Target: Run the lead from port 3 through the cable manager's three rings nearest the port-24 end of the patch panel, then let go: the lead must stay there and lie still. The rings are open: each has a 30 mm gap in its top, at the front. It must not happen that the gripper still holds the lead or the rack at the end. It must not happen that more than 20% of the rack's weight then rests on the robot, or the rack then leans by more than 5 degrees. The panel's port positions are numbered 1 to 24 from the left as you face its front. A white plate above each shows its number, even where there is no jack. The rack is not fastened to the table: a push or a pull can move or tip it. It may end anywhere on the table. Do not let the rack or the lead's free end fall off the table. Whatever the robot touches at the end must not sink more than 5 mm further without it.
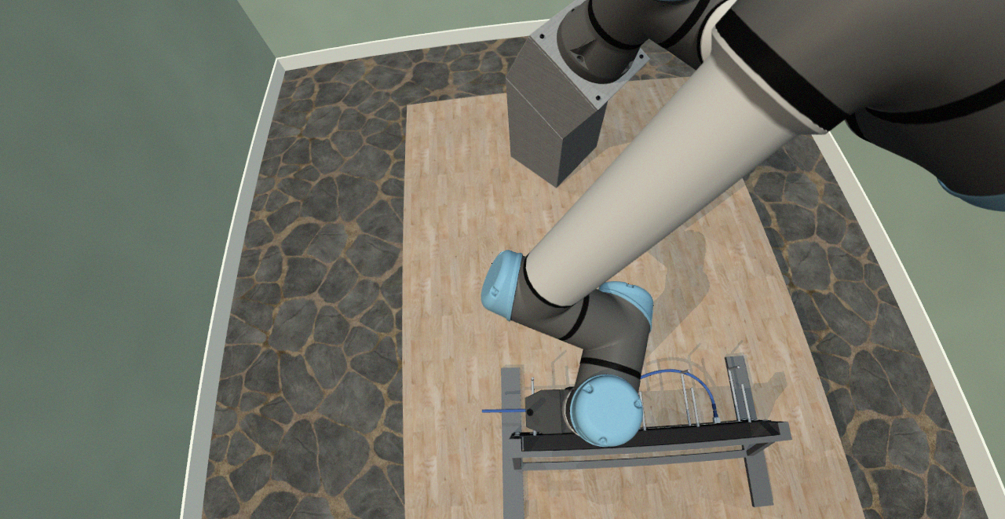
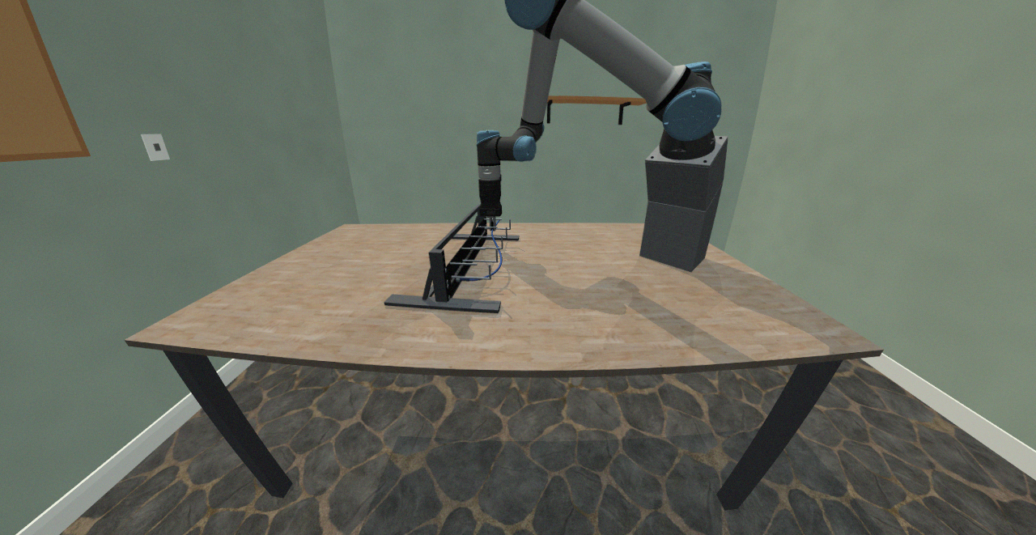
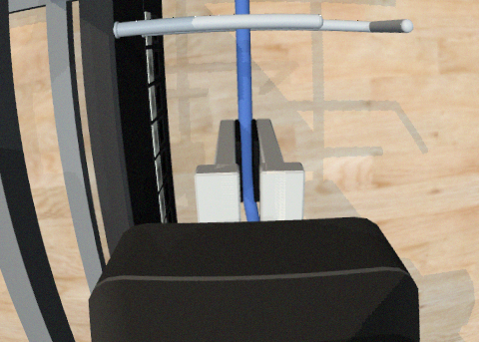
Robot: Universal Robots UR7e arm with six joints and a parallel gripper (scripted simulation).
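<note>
Right now the black patch panel rack is 150 mm to the left of my hand, 60 mm ahead of it and 20 mm below it.
</note>
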